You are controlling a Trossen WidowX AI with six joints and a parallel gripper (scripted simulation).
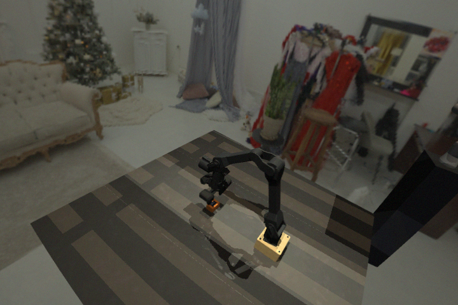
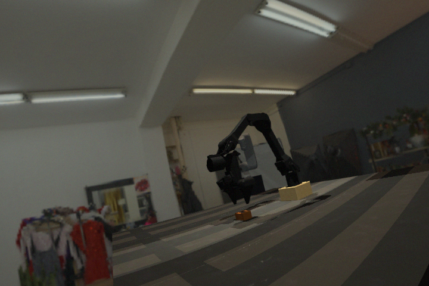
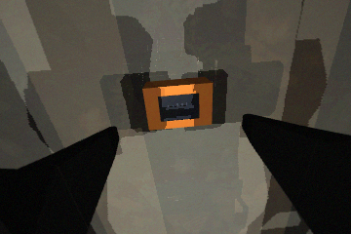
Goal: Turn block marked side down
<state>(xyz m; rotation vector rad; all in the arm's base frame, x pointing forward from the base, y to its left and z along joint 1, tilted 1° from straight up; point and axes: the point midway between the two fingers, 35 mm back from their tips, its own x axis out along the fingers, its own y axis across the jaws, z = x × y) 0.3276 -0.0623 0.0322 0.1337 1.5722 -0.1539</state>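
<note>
The block lies 4 cm below my gripper tip.
</note>
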